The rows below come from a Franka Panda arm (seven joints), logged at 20 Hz.
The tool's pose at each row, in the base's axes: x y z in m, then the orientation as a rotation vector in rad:
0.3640, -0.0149, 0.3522, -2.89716, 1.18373, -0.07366
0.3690, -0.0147, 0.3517, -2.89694, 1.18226, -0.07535
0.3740, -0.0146, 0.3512, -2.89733, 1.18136, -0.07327
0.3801, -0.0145, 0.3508, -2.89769, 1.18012, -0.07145
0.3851, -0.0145, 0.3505, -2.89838, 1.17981, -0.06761
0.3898, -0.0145, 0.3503, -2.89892, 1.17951, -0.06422
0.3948, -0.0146, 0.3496, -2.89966, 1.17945, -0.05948
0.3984, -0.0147, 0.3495, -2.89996, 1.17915, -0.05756
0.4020, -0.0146, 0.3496, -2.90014, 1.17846, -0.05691
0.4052, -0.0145, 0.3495, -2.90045, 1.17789, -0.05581
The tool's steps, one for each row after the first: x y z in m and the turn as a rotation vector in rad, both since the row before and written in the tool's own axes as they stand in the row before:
0.0034, -0.0036, 0.0007, 0.00109, 0.00073, -0.00081
0.0035, -0.0036, 0.0007, -0.00046, -0.00125, -0.00062
0.0043, -0.0043, 0.0007, -0.00026, -0.00115, -0.00081
0.0036, -0.0035, 0.0005, -0.00133, -0.00212, -0.00034
0.0034, -0.0033, 0.0004, -0.00111, -0.00190, -0.00030
0.0036, -0.0034, 0.0009, -0.00167, -0.00260, -0.00021
0.0026, -0.0024, 0.0002, -0.00058, -0.00109, -0.00025
0.0025, -0.0026, 0.0000, -0.00005, -0.00043, -0.00045
0.0022, -0.0023, 0.0002, -0.00031, -0.00064, -0.00041

